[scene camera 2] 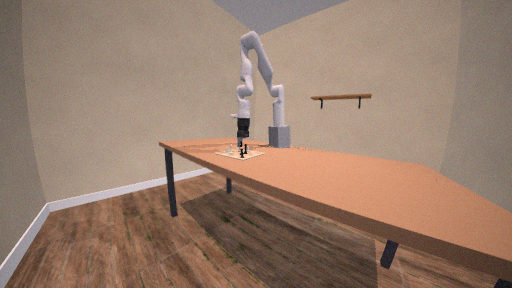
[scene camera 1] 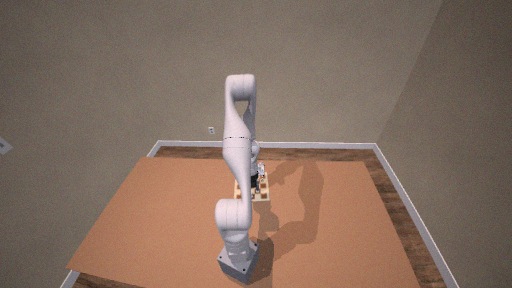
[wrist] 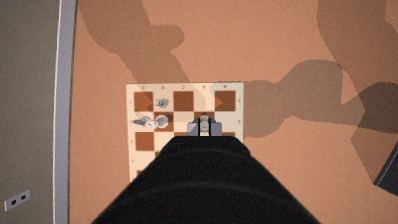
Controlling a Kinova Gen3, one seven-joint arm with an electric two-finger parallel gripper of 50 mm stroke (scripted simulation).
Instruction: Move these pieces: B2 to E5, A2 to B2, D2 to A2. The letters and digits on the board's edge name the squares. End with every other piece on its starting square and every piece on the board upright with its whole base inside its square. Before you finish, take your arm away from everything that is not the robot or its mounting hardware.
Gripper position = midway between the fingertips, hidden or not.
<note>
In view: the gripper [wrist: 204, 124] and a chessboard [wrist: 185, 101].
</note>
